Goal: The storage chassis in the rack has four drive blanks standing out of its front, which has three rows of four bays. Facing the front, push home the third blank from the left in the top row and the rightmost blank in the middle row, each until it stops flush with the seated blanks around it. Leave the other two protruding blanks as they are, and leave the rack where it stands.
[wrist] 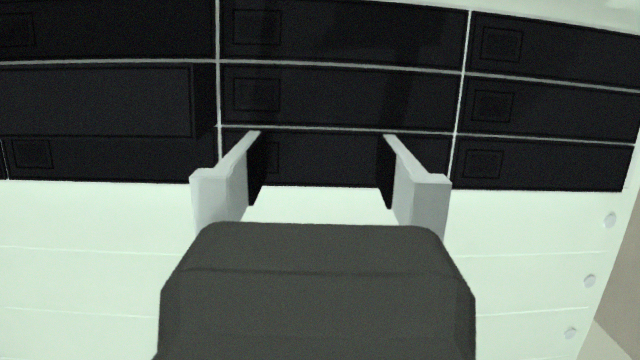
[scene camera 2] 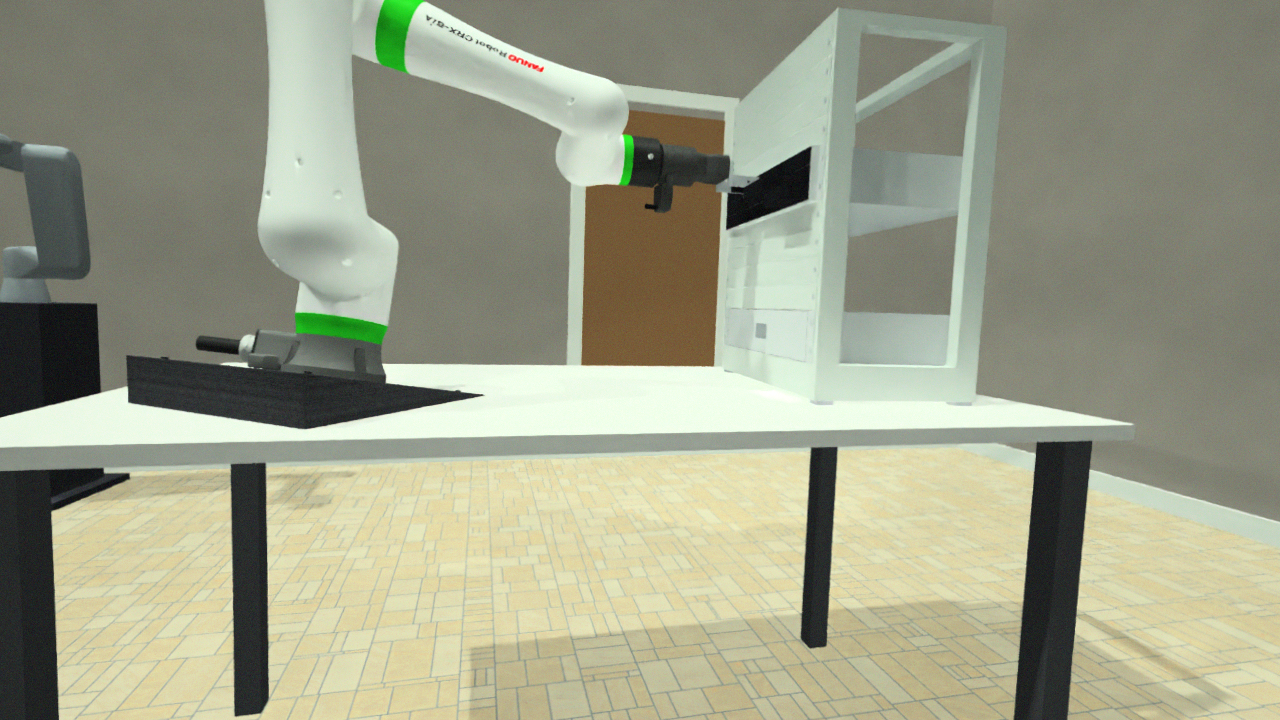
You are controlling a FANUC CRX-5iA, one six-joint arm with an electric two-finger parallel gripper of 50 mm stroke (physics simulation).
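Places are measured from the arm's base along level axes (x down, y right, z back), in centimetres.
Where they show: gripper, fingertip midpoint: (wrist: 321, 155).
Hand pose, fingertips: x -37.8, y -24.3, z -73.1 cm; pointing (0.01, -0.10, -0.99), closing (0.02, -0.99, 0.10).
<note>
Each offset is from my fingertips to the centre of the thing. "spot": to the spot under its first point. Level surfaces: height alone.
The storage chassis {spot: dx +4.5, dy +23.7, dz +2.6 cm} (scene camera 2: 780, 186) is a black band in the rack's front. The wrist view is upside down: its bottom row is the top row, and its right is the front's left. There the third blank of the top row {spot: dx -0.6, dy +9.7, dz -0.5 cm} (wrist: 115, 162) looks flush with its neighbours. The third blank of the middle row {spot: dx +2.7, dy +8.5, dz +3.1 cm} (wrist: 95, 100) stands out, its side face showing. The second blank of the top row (wrist: 320, 172) looks seated. My gripper (scene camera 2: 744, 185) (wrist: 321, 155) is open and empty, fingertips before that second blank; contact cannot be told. The rightmost middle-row blank does not show in the wrist view.
The white rack (scene camera 2: 830, 268) stands upright on the white table {dx +40.4 cm} (scene camera 2: 554, 394). White panels (wrist: 90, 215) fill the rack front above the chassis, with bolts {spot: dx -8.3, dy -18.6, dz -1.0 cm} (wrist: 590, 280) along its left edge. The dark base plate (scene camera 2: 223, 394) carries the arm at the table's left.
</note>
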